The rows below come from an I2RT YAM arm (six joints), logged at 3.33 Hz.
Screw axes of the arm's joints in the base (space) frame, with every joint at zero. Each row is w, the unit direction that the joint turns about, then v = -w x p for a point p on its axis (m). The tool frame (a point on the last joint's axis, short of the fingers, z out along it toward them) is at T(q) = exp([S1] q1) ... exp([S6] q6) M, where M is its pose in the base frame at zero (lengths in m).
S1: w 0 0 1 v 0.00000 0.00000 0.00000
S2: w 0 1 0 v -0.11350 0.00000 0.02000
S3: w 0 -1 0 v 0.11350 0.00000 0.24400
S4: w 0 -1 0 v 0.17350 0.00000 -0.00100
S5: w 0 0 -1 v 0.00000 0.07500 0.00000
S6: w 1 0 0 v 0.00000 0.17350 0.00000
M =
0 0 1 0.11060
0 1 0 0.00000
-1 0 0 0.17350
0 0 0 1
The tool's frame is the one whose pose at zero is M.
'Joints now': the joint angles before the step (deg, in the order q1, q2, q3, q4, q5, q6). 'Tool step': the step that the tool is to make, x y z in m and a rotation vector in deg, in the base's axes. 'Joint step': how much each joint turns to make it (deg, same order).
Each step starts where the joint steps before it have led.
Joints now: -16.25 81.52 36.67 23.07 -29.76 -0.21
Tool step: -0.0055 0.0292 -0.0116 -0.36 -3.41 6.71
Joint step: 5.20 -0.16 -4.90 8.08 -1.58 -0.11
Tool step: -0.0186 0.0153 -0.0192 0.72 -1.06 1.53
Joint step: 2.58 -0.88 -7.11 7.85 0.73 1.36
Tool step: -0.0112 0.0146 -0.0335 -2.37 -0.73 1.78
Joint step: 3.16 6.23 -6.27 12.50 1.98 -2.04
